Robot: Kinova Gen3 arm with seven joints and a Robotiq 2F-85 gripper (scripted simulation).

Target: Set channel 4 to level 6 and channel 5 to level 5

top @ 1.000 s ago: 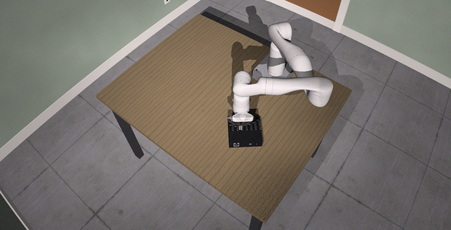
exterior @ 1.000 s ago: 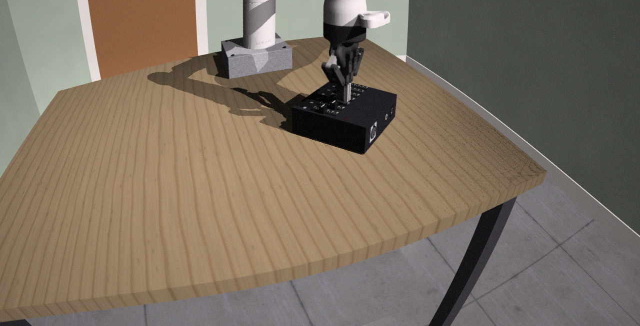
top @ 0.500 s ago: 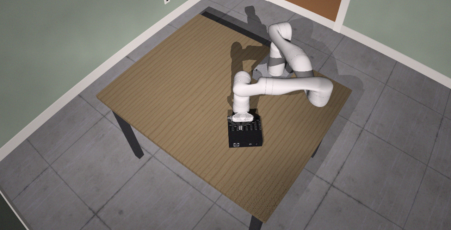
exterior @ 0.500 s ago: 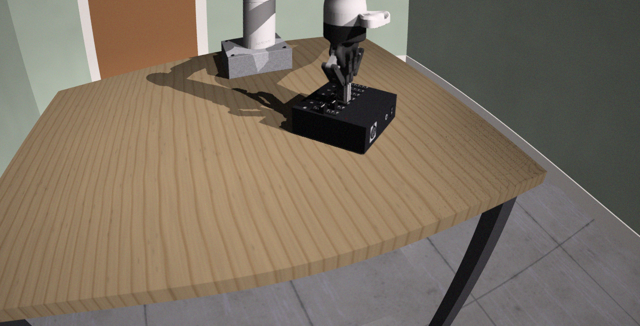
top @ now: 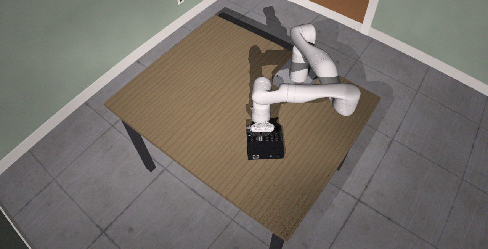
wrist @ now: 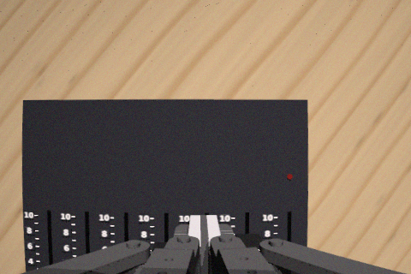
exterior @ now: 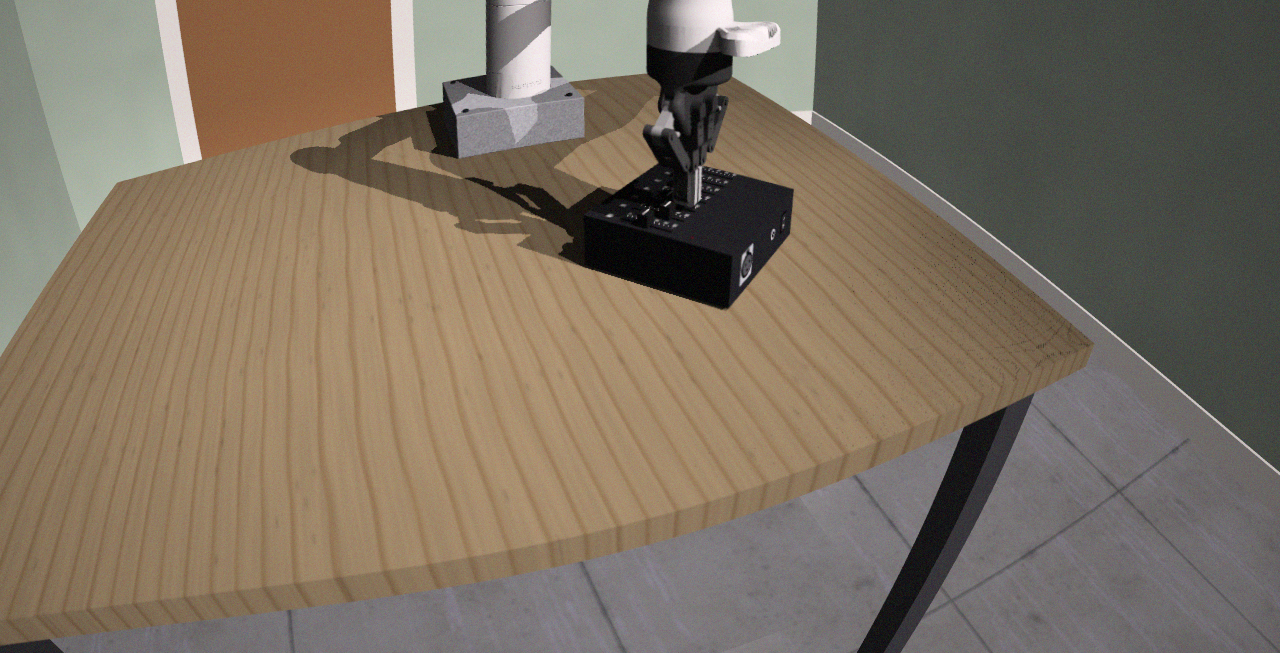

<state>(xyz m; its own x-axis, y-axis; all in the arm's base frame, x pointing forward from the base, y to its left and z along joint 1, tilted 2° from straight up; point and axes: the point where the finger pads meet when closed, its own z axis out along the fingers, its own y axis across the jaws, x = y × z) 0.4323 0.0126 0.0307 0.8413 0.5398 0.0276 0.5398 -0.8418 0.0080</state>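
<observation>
Now: hand 1 cm to the left of the channel 5 fader cap, 1 cm past it and 1 cm above it. Round my hand: channel 4 fader cap: 2 cm behind, 1 cm to the left, 1 cm below.
</observation>
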